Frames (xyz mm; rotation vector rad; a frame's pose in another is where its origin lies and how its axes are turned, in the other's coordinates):
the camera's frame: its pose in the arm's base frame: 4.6 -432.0 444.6 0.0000 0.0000 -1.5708
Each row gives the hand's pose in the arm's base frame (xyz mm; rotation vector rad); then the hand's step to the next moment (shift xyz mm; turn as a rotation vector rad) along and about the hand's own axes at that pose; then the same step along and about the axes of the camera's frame.
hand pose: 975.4 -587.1 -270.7 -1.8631 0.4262 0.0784
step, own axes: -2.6 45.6 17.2 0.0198 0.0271 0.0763
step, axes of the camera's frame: -4.4 -14.7 -46.3 -0.0587 0.0215 -0.0552
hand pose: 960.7 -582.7 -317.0 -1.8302 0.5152 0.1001
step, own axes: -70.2 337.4 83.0 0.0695 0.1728 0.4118
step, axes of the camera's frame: -20.1 -180.7 -304.3 -0.3216 0.0719 -0.3093
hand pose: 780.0 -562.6 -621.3 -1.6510 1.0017 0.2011
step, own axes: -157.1 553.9 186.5 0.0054 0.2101 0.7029
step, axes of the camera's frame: -240.3 -415.1 -369.1 -0.6056 0.1112 -0.3989
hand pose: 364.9 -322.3 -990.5 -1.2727 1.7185 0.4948
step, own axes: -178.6 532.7 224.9 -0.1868 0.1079 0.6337
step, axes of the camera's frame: -470.5 -375.1 -64.5 -0.6173 0.1837 -0.1826
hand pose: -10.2 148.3 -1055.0 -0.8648 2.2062 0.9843
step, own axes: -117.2 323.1 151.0 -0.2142 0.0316 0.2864
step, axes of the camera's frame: -325.4 -131.0 133.6 -0.3121 0.1775 0.0018
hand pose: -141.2 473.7 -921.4 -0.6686 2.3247 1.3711
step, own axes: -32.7 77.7 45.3 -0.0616 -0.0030 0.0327
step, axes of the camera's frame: -79.5 -13.9 51.5 -0.0409 0.0546 0.0150
